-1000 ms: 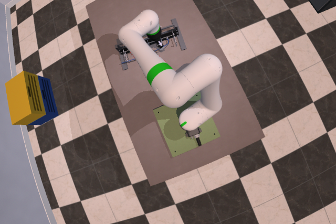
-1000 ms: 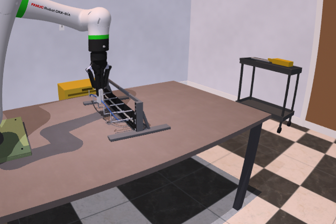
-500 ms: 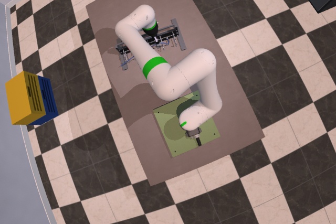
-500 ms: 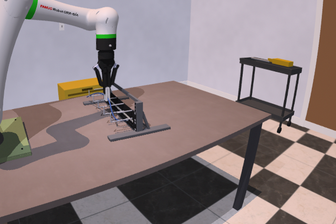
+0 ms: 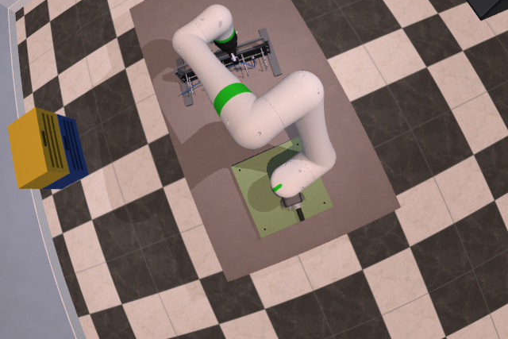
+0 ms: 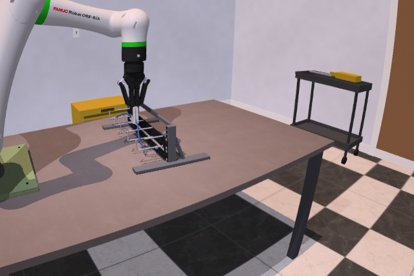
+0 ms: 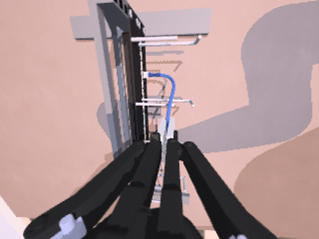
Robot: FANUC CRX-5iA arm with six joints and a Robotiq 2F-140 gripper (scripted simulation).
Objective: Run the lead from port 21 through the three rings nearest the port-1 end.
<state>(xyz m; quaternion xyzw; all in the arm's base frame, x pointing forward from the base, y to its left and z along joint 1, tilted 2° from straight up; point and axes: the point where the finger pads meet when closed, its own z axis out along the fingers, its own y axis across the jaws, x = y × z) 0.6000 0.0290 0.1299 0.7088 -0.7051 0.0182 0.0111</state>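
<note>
Now: hand 80 mm short of the black patch-panel rack, 70 mm to the right of it and 80 mm above it.
</note>
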